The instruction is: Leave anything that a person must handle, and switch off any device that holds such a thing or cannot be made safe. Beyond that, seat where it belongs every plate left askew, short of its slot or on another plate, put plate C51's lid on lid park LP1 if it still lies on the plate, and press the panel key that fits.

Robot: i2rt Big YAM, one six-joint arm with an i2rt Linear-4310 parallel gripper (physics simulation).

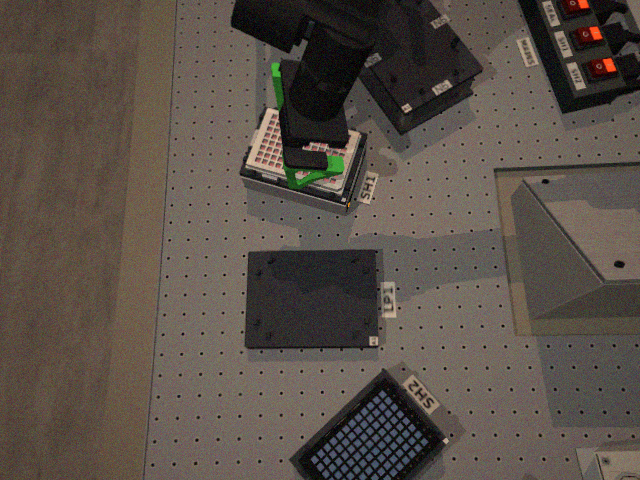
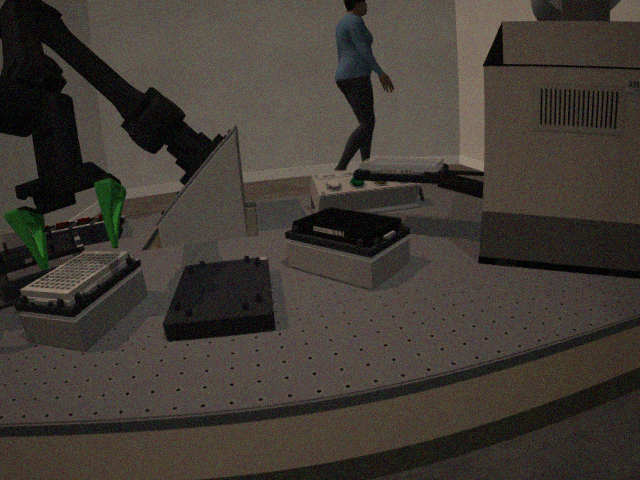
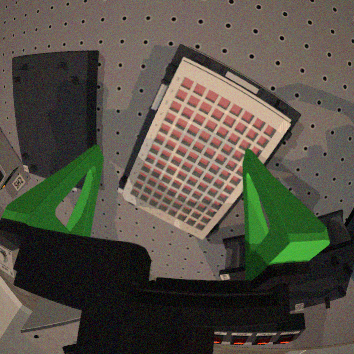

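Pixels of known places: gripper, fingertip midpoint: [image 1: 290,153] [image 2: 79,259] [image 3: 169,152]; arm's base, link origin: [image 2: 204,161].
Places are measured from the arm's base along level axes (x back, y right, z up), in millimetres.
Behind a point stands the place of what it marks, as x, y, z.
A white plate with red wells [image 1: 266,147] @[-474, 108, -61] [image 2: 77,273] @[-440, 101, -60] [image 3: 200,145] @[-440, 108, -67] lies on shaker SH1 [image 1: 294,192] @[-437, 58, -80] [image 2: 85,325] @[-497, 76, -100]; I cannot tell whether it is fully seated. My gripper [image 1: 307,126] [image 2: 79,256] @[-441, 91, -42] [image 3: 169,152] @[-441, 91, -42] is open and empty above this plate, fingers apart across it. Lid park LP1 [image 1: 310,299] @[-413, -76, -105] [image 2: 222,297] @[-444, -78, -105] [image 3: 55,110] @[-428, -55, -105] is a black block with small posts; no lid shows on it. A dark plate with blue wells [image 1: 369,439] @[-341, -232, -60] sits on shaker SH2 [image 2: 330,260] @[-380, -213, -100]. The key panel [image 2: 367,198] @[-83, -331, -98] has white, green and yellowish keys. Plate C51 cannot be identified.
Black nests [image 1: 423,67] @[-274, 231, -69] stand beside SH1. The switch box [image 1: 578,90] @[-74, 208, -89] shows lit orange switches. A grey wedge mount [image 1: 553,248] @[-143, -25, -31] [image 2: 211,201] @[-143, -29, -59] stands near LP1. A clear-topped plate [image 2: 400,165] @[-260, -347, -4] rests on a black carrier beside a large device [image 2: 558,170] @[-439, -512, 12]. A person [image 2: 356,62] is in the background.
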